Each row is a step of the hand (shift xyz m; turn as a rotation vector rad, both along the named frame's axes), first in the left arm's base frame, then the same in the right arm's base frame.
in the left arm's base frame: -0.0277 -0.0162 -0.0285 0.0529 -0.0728 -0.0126
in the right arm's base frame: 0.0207 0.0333 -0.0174 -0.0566 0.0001 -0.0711
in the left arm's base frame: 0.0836 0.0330 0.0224 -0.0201 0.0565 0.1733
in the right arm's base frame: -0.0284 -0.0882 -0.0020 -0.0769 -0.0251 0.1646
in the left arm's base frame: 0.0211 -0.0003 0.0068 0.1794 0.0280 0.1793
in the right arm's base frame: -0.0132 -0.0173 -0.0043 -0.1772 -0.1707 0.0676
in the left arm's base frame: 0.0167 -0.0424 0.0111 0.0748 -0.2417 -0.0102
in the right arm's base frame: -0.0400 0.0106 -0.0220 -0.1697 0.0806 -0.1698
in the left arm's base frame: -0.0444 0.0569 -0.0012 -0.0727 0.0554 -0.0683
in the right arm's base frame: 0.0530 0.0029 0.0489 0.1094 0.0301 0.0117
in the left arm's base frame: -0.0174 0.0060 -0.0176 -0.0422 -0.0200 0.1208
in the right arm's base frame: 0.0226 0.0115 -0.0020 -0.0786 0.0399 0.0949
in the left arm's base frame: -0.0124 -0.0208 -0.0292 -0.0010 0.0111 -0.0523
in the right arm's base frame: 0.0123 0.0236 -0.0270 0.0431 -0.0031 -0.0315
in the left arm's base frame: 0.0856 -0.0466 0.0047 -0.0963 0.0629 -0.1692
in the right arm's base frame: -0.0654 -0.0425 -0.0586 0.1928 0.0498 -0.0472
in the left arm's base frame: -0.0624 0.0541 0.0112 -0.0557 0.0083 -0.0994
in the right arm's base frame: 0.0499 0.0186 0.0641 0.0955 0.0453 -0.0435
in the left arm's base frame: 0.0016 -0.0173 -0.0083 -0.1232 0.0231 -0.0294
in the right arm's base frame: -0.0055 0.0092 -0.0160 0.0830 0.0879 0.0442
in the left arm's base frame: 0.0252 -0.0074 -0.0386 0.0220 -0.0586 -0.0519
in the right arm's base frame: 0.0121 -0.0142 -0.0428 -0.0087 0.0188 -0.0786
